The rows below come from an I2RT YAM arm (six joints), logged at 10 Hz.
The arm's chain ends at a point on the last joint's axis. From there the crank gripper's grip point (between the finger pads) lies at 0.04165 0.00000 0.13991 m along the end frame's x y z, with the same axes.
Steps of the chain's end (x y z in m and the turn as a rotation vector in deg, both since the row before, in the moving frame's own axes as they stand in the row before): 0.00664 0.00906 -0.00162 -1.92 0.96 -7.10; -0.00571 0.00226 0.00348 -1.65 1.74 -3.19; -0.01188 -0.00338 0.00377 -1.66 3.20 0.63; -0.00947 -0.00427 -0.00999 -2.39 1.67 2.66; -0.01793 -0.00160 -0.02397 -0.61 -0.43 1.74; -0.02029 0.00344 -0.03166 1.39 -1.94 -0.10; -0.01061 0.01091 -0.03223 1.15 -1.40 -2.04; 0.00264 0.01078 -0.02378 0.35 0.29 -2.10
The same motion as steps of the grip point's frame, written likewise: 0.00894 0.00843 -0.00233 -1.92 0.96 -7.10; -0.00144 0.00383 0.00213 -1.65 1.74 -3.19; -0.00416 0.00114 0.00116 -1.66 3.20 0.63; -0.00559 0.00356 -0.01142 -2.39 1.67 2.66; -0.01902 0.00114 -0.02368 -0.61 -0.43 1.74; -0.02505 -0.00004 -0.03037 1.39 -1.94 -0.10; -0.01412 0.00667 -0.03130 1.15 -1.40 -2.04; 0.00330 0.00839 -0.02400 0.35 0.29 -2.10
